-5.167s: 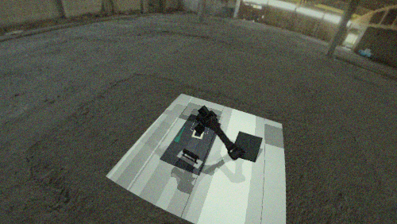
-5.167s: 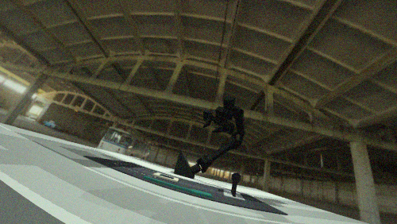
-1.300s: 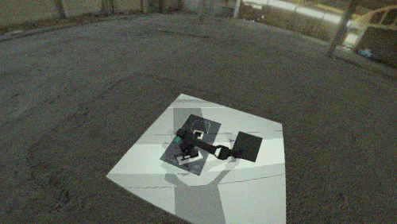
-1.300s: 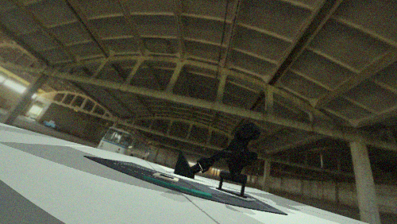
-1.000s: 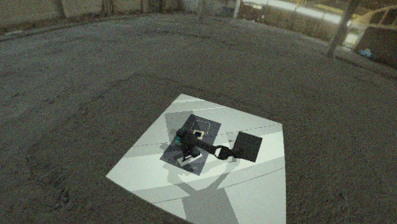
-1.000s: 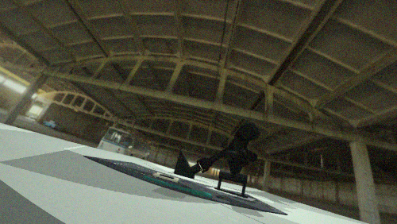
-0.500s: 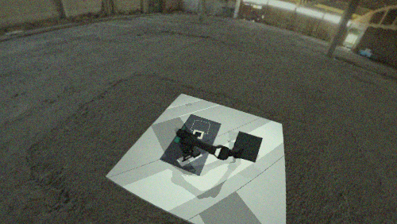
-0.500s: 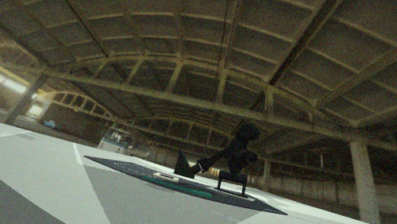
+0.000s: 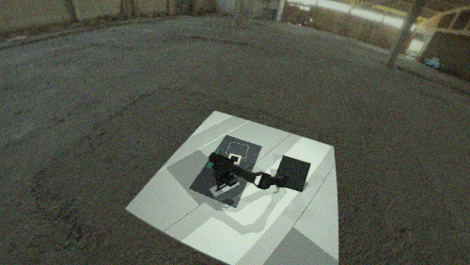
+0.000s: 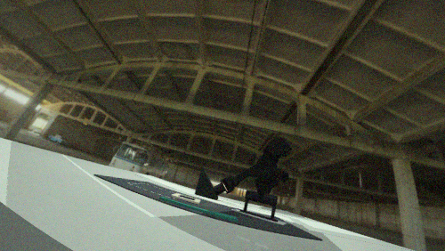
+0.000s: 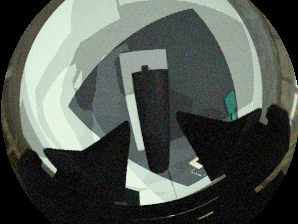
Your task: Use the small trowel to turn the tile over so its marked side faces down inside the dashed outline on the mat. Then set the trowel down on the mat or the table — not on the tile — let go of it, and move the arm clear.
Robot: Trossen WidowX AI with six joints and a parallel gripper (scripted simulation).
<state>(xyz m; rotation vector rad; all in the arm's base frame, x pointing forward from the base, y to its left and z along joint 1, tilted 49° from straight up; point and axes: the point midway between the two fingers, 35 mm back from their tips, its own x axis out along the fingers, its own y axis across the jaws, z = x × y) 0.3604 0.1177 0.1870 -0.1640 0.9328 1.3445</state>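
The small trowel is 3 cm to the right of my gripper tip, 3 cm below it and 2 cm behind it. From my gripper tip the other things lie so: light tile: 28 cm to the right, 6 cm below, 4 cm ahead; then dark mat: 21 cm to the right, 8 cm below, 4 cm ahead; then teal strip: 18 cm to the right, 18 cm ahead, 6 cm below.
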